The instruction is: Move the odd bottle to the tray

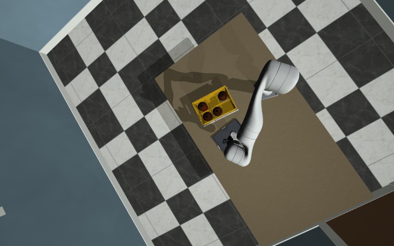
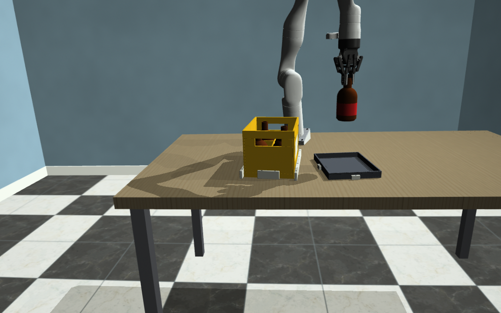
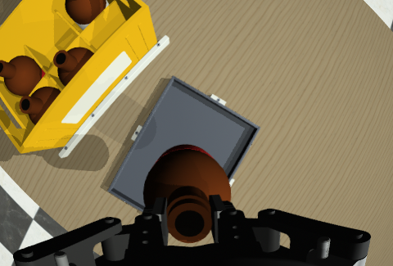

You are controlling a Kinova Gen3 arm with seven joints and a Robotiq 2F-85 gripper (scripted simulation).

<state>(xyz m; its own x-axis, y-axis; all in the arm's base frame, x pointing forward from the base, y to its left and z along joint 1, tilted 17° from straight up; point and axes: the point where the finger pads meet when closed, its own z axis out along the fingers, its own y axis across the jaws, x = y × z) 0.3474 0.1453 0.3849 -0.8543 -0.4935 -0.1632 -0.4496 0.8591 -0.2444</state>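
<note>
Right now the brown bottle is 7 cm below my hand. From my hand the other things lie so: yellow crate: 7 cm behind, 27 cm to the right, 25 cm below; then dark tray: 1 cm ahead, 32 cm below.
</note>
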